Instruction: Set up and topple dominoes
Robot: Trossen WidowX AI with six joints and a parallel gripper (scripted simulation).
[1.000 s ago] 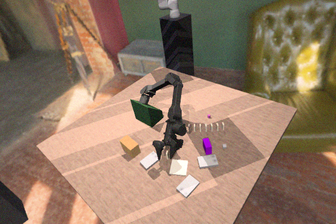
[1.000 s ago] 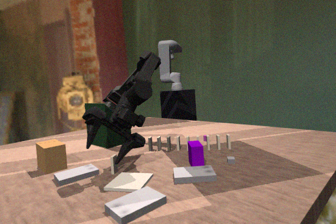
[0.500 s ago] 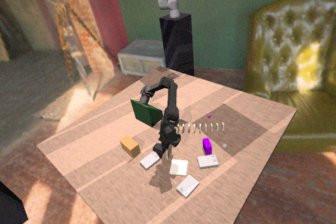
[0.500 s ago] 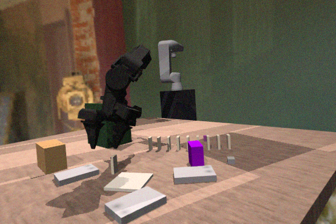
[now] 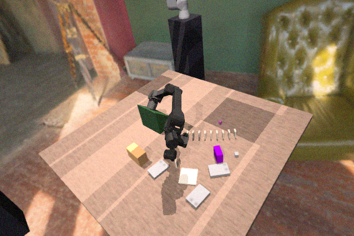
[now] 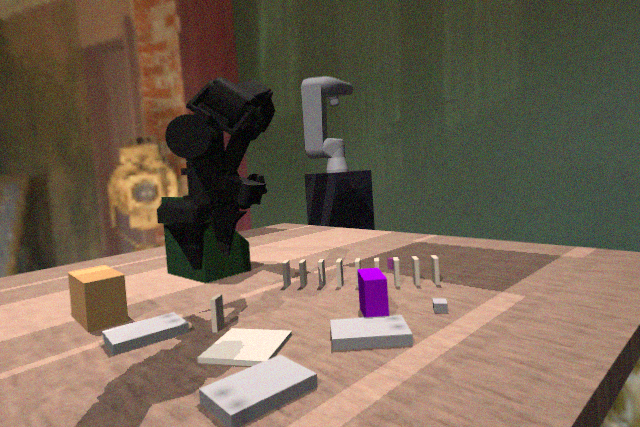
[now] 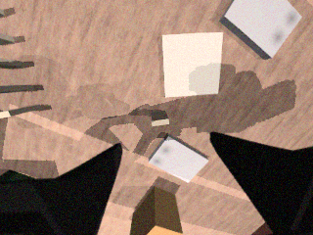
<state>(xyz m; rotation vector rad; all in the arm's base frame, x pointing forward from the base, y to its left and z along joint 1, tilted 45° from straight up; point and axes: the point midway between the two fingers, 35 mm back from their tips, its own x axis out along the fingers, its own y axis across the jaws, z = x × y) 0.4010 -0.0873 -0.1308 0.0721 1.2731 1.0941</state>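
Now: the white slab 10 cm ahead of my gripper tip and 10 cm below it. Also, from my gripper tip: purple block 14 cm ahead, 20 cm to the left, 7 cm below; then tan box 22 cm behind, 11 cm to the right, 6 cm below; then small grey cube 21 cm ahead, 28 cm to the left, 10 cm below.
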